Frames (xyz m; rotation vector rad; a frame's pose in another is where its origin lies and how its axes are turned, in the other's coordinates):
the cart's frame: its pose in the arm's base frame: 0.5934 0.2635 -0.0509 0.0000 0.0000 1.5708
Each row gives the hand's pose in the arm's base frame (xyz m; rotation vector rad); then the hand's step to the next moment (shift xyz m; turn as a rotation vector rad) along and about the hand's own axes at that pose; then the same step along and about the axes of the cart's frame.
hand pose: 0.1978 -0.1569 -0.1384 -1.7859 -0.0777 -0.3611
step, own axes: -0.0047 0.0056 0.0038 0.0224 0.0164 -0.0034
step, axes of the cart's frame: 0.0029 0.0023 -0.0073 -0.0105 -0.0246 -0.0083
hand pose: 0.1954 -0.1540 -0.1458 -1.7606 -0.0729 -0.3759
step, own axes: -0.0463 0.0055 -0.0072 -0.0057 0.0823 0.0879
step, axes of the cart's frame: -0.0010 0.0439 -0.0173 0.0667 -0.0339 -0.0945
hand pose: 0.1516 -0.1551 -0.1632 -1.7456 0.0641 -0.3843
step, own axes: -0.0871 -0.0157 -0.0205 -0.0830 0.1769 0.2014
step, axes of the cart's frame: 0.0060 0.0906 -0.0008 0.1730 -0.0098 -0.2207
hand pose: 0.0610 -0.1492 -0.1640 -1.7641 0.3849 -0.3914
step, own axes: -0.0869 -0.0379 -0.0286 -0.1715 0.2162 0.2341
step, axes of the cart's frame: 0.0233 0.0884 0.0382 0.2331 0.0557 -0.2711
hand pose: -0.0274 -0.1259 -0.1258 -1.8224 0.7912 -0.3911
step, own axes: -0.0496 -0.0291 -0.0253 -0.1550 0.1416 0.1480
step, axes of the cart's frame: 0.0224 0.0416 0.0414 0.1779 0.0707 -0.1712
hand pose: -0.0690 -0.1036 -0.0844 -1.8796 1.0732 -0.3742
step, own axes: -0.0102 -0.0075 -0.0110 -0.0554 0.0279 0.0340
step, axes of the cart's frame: 0.0035 0.0088 0.0138 0.0577 0.0252 -0.0322
